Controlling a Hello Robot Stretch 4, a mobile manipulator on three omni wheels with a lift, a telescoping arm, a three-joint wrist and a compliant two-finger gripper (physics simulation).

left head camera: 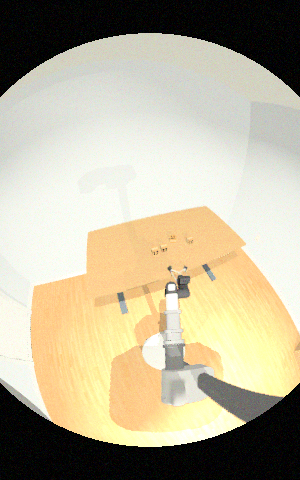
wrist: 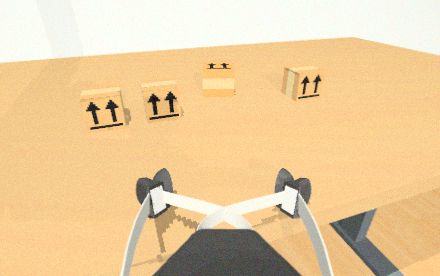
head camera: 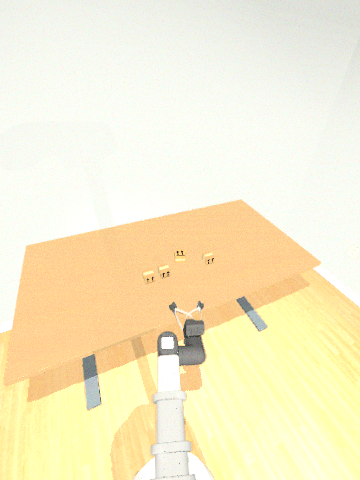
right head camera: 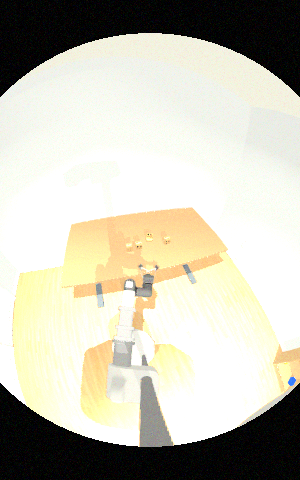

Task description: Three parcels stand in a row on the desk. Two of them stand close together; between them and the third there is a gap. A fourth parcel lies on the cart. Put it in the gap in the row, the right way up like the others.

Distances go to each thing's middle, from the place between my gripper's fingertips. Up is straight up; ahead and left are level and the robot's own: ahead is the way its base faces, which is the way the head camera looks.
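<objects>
There is the orange parcel (wrist: 218,78), and my gripper is still 28 cm short of it, 1 cm to the right of it and 2 cm lower than it.
</objects>
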